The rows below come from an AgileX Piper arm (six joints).
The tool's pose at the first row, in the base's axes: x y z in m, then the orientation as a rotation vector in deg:
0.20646, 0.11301, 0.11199, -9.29, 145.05, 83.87
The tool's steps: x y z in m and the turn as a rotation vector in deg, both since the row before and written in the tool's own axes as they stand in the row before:
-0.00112, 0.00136, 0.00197, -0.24, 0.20, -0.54
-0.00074, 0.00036, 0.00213, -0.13, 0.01, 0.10
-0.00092, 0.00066, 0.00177, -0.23, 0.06, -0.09
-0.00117, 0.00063, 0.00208, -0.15, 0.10, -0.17
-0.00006, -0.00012, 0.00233, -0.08, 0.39, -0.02
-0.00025, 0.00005, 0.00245, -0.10, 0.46, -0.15
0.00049, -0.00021, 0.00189, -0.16, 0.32, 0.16
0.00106, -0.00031, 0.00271, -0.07, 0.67, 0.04
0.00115, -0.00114, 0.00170, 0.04, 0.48, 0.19
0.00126, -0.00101, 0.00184, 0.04, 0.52, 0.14
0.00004, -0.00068, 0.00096, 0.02, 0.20, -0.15
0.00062, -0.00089, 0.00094, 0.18, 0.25, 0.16
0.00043, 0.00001, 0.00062, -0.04, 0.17, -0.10
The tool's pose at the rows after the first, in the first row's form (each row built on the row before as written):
0.20753, 0.11538, 0.11245, -10.15, 144.80, 84.04
0.20844, 0.11741, 0.11191, -10.05, 144.76, 84.25
0.20941, 0.11927, 0.11184, -10.24, 144.61, 84.53
0.21066, 0.12139, 0.11167, -10.55, 144.51, 84.69
0.21102, 0.12336, 0.11048, -10.89, 144.75, 84.89
0.21153, 0.12553, 0.10942, -11.45, 144.97, 85.09
0.21130, 0.12707, 0.10823, -11.53, 145.18, 85.44
0.21060, 0.12927, 0.10643, -12.03, 145.67, 85.73
0.20987, 0.13018, 0.10439, -12.17, 146.16, 85.88
0.20900, 0.13126, 0.10237, -12.41, 146.66, 86.02
0.20917, 0.13177, 0.10132, -12.76, 146.75, 86.00
0.20881, 0.13213, 0.09998, -12.74, 147.15, 85.89
0.20843, 0.13266, 0.09960, -13.01, 147.20, 85.95

